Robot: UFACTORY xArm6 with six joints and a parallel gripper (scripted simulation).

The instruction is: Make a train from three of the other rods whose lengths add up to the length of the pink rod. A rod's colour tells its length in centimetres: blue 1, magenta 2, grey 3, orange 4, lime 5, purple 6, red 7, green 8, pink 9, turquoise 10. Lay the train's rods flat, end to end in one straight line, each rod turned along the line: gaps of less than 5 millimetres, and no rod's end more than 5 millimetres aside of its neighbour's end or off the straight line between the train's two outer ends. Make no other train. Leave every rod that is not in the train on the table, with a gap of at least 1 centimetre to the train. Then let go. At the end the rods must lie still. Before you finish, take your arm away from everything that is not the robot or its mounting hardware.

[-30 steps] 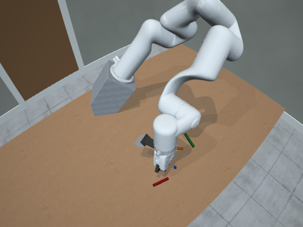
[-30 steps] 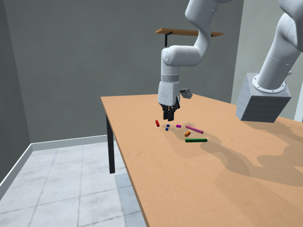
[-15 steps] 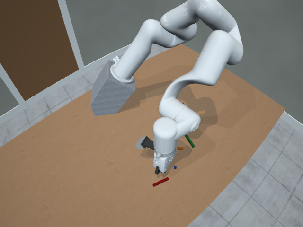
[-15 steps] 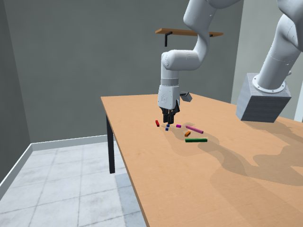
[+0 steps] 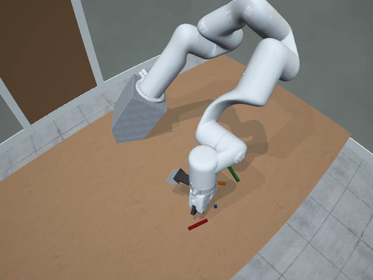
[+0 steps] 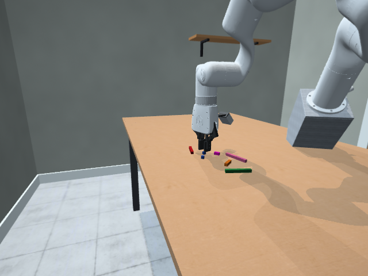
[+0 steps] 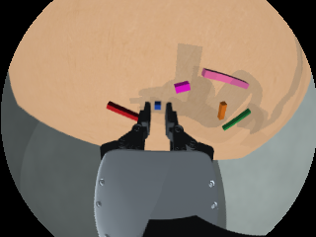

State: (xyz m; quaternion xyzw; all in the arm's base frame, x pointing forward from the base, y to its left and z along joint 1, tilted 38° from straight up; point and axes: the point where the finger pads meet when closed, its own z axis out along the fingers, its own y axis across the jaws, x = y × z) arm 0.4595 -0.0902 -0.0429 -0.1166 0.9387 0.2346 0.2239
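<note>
My hand is 40 mm past the magenta rod, 20 mm to the right of it and 30 mm above it. From my hand the other things lie so: pink rod (90 mm behind, 80 mm to the left, 30 mm below); red rod (40 mm ahead, 50 mm to the right, 30 mm below); orange rod (40 mm behind, 120 mm to the left, 30 mm below).
</note>
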